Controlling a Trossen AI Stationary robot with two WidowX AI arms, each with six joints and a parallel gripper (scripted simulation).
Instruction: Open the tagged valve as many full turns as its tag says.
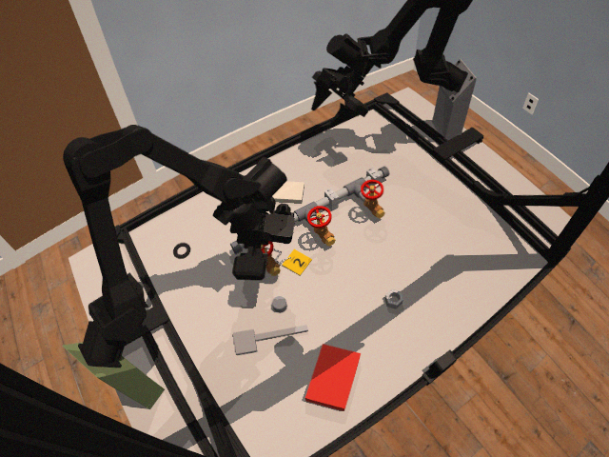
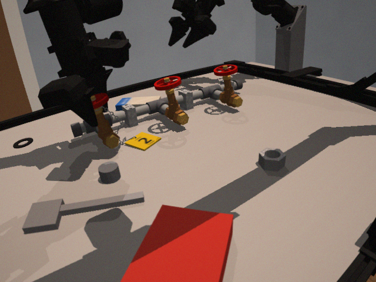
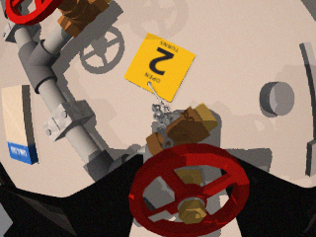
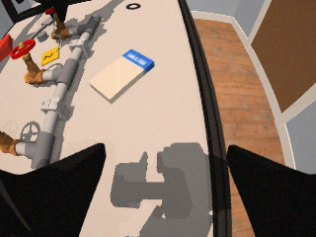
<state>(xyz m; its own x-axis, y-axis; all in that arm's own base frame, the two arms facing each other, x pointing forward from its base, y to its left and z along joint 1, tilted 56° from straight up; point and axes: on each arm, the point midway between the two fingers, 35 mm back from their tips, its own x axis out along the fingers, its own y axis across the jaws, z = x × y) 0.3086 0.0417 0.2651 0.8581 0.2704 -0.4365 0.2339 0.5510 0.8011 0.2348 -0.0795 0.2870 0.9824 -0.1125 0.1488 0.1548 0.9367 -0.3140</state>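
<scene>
My left hand is 3 cm past the yellow tag marked 2, 6 cm to the left of it and 9 cm above it. From my left hand the other things lie so: red block: 29 cm behind, 8 cm to the left, 8 cm below; grey hammer-shaped block: 12 cm behind, 12 cm to the left, 9 cm below; hex nut: 26 cm behind, 14 cm to the right, 9 cm below.
</scene>
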